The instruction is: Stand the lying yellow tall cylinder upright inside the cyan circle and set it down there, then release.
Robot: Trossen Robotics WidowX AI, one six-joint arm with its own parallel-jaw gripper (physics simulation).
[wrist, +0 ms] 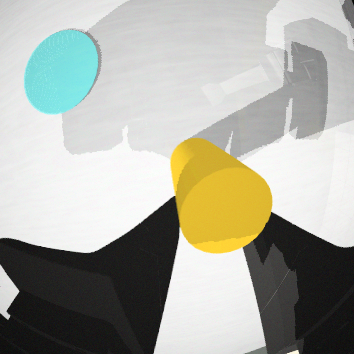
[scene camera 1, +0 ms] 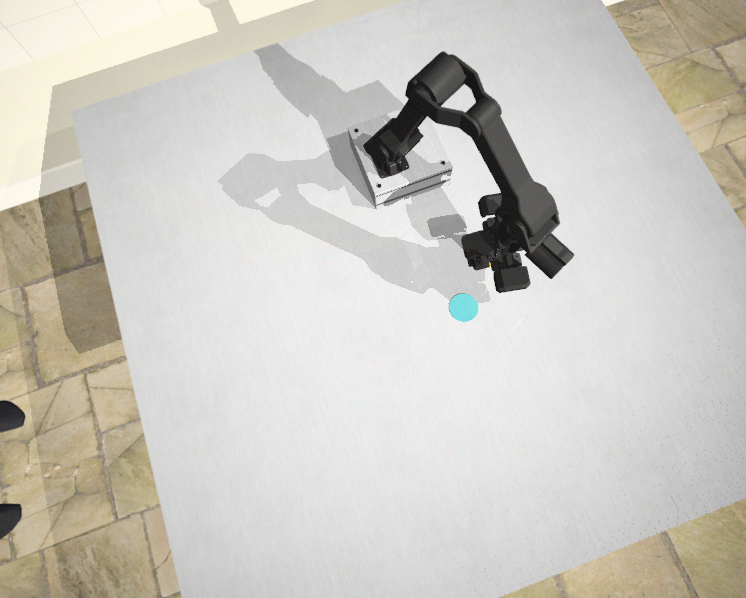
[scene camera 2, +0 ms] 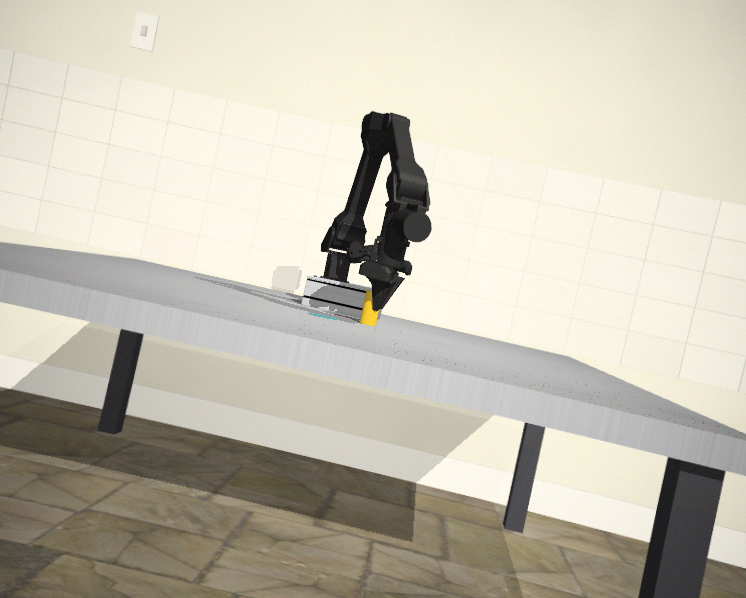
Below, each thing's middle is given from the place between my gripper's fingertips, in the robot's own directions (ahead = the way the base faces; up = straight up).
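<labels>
Yellow tall cylinder [wrist: 222, 204], 10 mm to the right of my gripper. By their middles, of the things named here, the cylinder is nearest to my gripper. Cyan circle [wrist: 61, 69]: my gripper 30 mm above it, 80 mm short of it, 100 mm to the left of it.
</labels>
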